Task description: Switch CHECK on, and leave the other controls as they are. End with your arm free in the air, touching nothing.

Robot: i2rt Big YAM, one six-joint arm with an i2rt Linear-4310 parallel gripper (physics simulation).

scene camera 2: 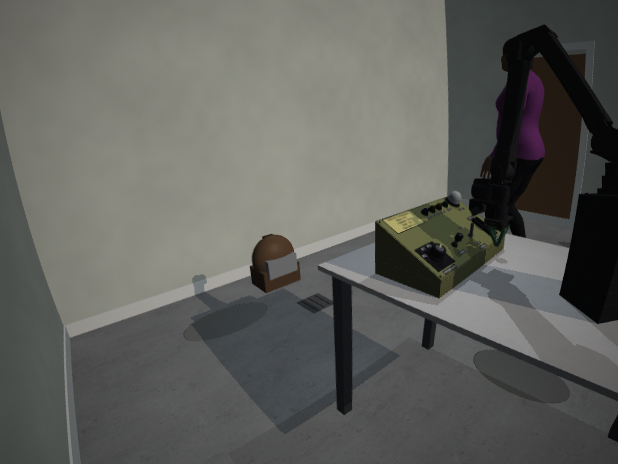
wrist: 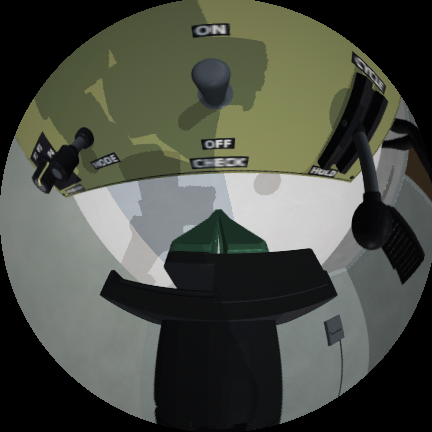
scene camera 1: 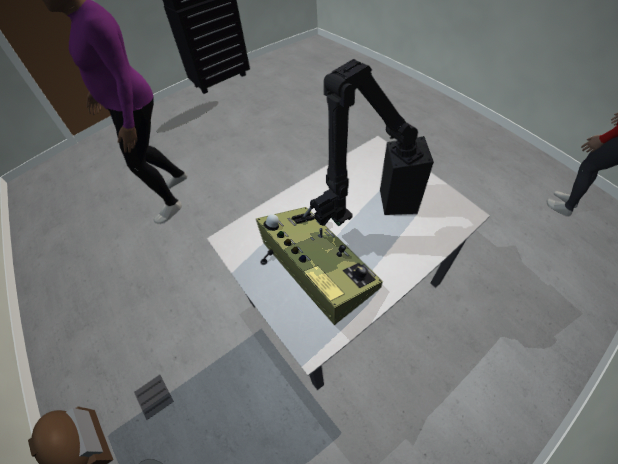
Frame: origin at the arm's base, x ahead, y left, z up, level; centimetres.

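Where they show: gripper, fingertip midpoint: [scene camera 2: 496, 246] [wrist: 218, 214] [scene camera 1: 339, 225]; arm's base at its link origin: [scene camera 1: 406, 153].
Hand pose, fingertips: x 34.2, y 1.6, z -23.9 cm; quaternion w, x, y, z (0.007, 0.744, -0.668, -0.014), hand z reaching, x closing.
Note:
Things, the pixels of their top centre, and the offset from my fingertips. "*": a spot on its surface instead. Level surfaces: height alone.
- CHECK toggle at its top centre: [wrist: 209, 68] [scene camera 2: 472, 222] [scene camera 1: 320, 228] dy +1.2, dx +9.9, dz +6.2 cm
- OFF label at a spot on its surface: [wrist: 218, 144] * dy +0.7, dx +6.7, dz -0.5 cm
- CHECK label at its top centre: [wrist: 218, 162] dy +0.5, dx +5.0, dz -1.0 cm
- MODE lever at its top centre: [wrist: 48, 160] [scene camera 2: 456, 232] [scene camera 1: 340, 247] dy +13.1, dx +7.9, dz +5.8 cm
- CYCLE lever at its top centre: [wrist: 385, 241] dy -11.6, dx +5.4, dz +8.5 cm
- white table at its surface level: dz -8.0 cm
- rotary knob at its top centre: [scene camera 2: 438, 244] [scene camera 1: 361, 269] dy +24.9, dx +5.9, dz +5.2 cm
- white dome at a spot on its surface: [scene camera 1: 272, 221] [scene camera 2: 451, 193] * dy -7.9, dx +26.4, dz +12.6 cm
- crank at a spot on its surface: [scene camera 1: 265, 258] * dy -5.3, dx +34.1, dz -5.6 cm
The olive control box [scene camera 1: 320, 250] [scene camera 2: 405, 275] carries the CHECK toggle [scene camera 1: 321, 233] [scene camera 2: 471, 230] [wrist: 211, 77]. In the wrist view its thick grey tip leans towards the ON label [wrist: 210, 30], away from the OFF label [wrist: 218, 144]. My gripper [scene camera 1: 343, 216] [scene camera 2: 496, 242] [wrist: 218, 214] is shut and empty, its green fingertips pressed together. In the wrist view they show past the box edge on the CHECK label [wrist: 219, 162] side, with a gap to the toggle. The MODE lever [scene camera 1: 341, 250] [scene camera 2: 458, 238] [wrist: 72, 154] and the CYCLE lever [wrist: 370, 220] stand on either side of the toggle.
The box stands on the white table [scene camera 1: 285, 305] [scene camera 2: 530, 310]. It also bears a rotary knob [scene camera 1: 360, 271] [scene camera 2: 438, 250] [wrist: 43, 180], a white dome [scene camera 1: 272, 221] [scene camera 2: 454, 197] and several dark buttons. A crank [scene camera 1: 266, 258] sticks out at its side. The black arm pedestal [scene camera 1: 406, 185] stands behind.

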